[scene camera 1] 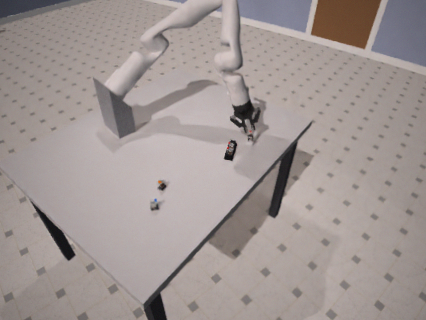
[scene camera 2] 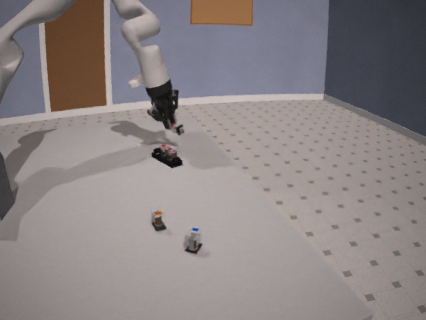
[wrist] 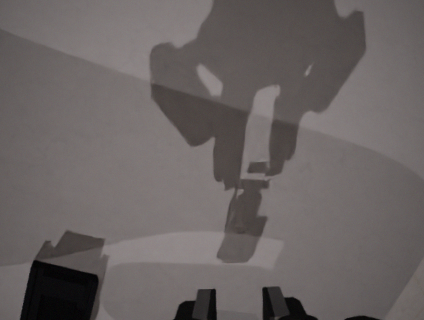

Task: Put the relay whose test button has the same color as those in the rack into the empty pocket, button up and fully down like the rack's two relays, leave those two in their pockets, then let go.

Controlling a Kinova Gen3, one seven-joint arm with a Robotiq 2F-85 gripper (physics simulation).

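My gripper [scene camera 1: 249, 130] [scene camera 2: 171, 124] [wrist: 240, 303] is shut on a small relay with a red button [scene camera 1: 250, 136] [scene camera 2: 178, 129]. It holds the relay above the table, beside the rack; the relay looks tilted, its dark base toward the right in scene view 2. The relay itself is hidden in the wrist view. The black rack [scene camera 1: 228, 158] [scene camera 2: 175, 163] [wrist: 64, 272] holds two upright relays with red buttons, one [scene camera 1: 231, 143] [scene camera 2: 163, 148] beside the other [scene camera 1: 229, 148] [scene camera 2: 171, 152]. The inside of the empty pocket is too small and dark to tell in the scene views.
A relay with an orange button [scene camera 1: 161, 185] [scene camera 2: 158, 220] and one with a blue button [scene camera 1: 154, 205] [scene camera 2: 193, 240] stand on the table [scene camera 1: 115, 200] [scene camera 2: 90, 270], well apart from the rack. A table edge lies beyond the gripper's side of the rack. The arm's grey base block [scene camera 1: 116, 115] stands farther off.
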